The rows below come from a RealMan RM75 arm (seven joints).
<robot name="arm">
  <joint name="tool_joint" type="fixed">
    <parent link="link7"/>
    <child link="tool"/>
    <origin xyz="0 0 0"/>
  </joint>
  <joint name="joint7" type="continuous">
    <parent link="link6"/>
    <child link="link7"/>
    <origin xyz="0 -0.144 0" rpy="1.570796 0 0"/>
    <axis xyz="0 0 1"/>
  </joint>
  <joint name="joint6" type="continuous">
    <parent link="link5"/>
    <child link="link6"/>
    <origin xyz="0 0 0" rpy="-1.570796 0 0"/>
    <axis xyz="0 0 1"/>
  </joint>
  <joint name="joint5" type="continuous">
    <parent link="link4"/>
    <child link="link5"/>
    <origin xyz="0 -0.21 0" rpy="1.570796 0 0"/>
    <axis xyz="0 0 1"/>
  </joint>
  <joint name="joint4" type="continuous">
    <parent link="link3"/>
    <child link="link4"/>
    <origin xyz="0 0 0" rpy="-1.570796 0 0"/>
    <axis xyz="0 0 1"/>
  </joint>
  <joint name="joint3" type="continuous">
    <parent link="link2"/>
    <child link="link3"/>
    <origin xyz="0 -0.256 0" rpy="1.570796 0 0"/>
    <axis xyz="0 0 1"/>
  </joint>
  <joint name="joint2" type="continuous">
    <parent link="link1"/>
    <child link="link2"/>
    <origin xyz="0 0 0" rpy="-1.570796 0 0"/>
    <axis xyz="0 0 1"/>
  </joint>
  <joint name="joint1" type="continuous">
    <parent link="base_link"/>
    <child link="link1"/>
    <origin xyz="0 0 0.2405"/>
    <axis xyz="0 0 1"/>
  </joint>
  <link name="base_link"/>
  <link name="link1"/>
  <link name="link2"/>
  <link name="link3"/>
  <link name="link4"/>
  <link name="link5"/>
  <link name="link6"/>
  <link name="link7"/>
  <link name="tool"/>
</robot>
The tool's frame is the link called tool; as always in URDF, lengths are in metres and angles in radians. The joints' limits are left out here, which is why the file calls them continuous.
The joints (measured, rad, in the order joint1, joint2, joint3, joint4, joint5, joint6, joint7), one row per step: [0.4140, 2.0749, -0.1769, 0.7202, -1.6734, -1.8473, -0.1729]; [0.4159, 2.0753, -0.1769, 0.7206, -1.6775, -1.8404, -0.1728]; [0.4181, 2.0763, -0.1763, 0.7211, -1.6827, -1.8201, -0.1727]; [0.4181, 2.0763, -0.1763, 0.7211, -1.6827, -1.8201, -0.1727]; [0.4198, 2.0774, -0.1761, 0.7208, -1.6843, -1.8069, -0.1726]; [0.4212, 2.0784, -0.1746, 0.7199, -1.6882, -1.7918, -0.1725]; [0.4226, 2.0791, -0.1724, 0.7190, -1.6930, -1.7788, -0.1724]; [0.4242, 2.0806, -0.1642, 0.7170, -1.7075, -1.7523, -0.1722]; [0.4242, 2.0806, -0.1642, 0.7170, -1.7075, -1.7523, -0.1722]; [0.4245, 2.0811, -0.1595, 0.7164, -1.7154, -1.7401, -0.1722]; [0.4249, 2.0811, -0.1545, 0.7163, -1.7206, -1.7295, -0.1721]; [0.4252, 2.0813, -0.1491, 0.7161, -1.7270, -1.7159, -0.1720]
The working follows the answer.
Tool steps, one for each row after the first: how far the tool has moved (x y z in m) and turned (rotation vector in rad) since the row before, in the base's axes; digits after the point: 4 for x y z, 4 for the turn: [-0.0008, 0.0002, -0.0012, -0.0071, -0.0034, 0.0035]; [-0.0008, 0.0006, -0.0032, -0.0172, -0.0105, 0.0004]; [0.0000, 0.0000, 0.0000, 0.0000, 0.0000, 0.0000]; [-0.0004, 0.0005, -0.0021, -0.0106, -0.0070, -0.0009]; [-0.0004, 0.0006, -0.0023, -0.0114, -0.0084, -0.0002]; [-0.0005, 0.0006, -0.0019, -0.0095, -0.0073, 0.0010]; [-0.0012, 0.0011, -0.0037, -0.0179, -0.0139, 0.0033]; [0.0000, 0.0000, 0.0000, 0.0000, 0.0000, 0.0000]; [-0.0006, 0.0005, -0.0016, -0.0079, -0.0062, 0.0017]; [-0.0003, 0.0007, -0.0012, -0.0056, -0.0050, -0.0004]; [-0.0003, 0.0007, -0.0016, -0.0079, -0.0067, -0.0005]
Tool pose at each row, in the base's axes (x y z in m, rotation vector in rad; rounded; the steps above come from the unrounded poses): [0.1904, 0.2081, -0.0681, -1.6381, 0.3272, 1.3903]; [0.1896, 0.2083, -0.0693, -1.6474, 0.3277, 1.3903]; [0.1888, 0.2089, -0.0725, -1.6683, 0.3341, 1.3822]; [0.1888, 0.2089, -0.0725, -1.6683, 0.3341, 1.3822]; [0.1884, 0.2095, -0.0746, -1.6811, 0.3387, 1.3758]; [0.1880, 0.2101, -0.0770, -1.6957, 0.3425, 1.3686]; [0.1876, 0.2106, -0.0789, -1.7084, 0.3446, 1.3632]; [0.1864, 0.2118, -0.0826, -1.7331, 0.3471, 1.3537]; [0.1864, 0.2118, -0.0826, -1.7331, 0.3471, 1.3537]; [0.1858, 0.2122, -0.0842, -1.7441, 0.3480, 1.3496]; [0.1855, 0.2130, -0.0854, -1.7516, 0.3496, 1.3450]; [0.1852, 0.2137, -0.0870, -1.7620, 0.3520, 1.3388]

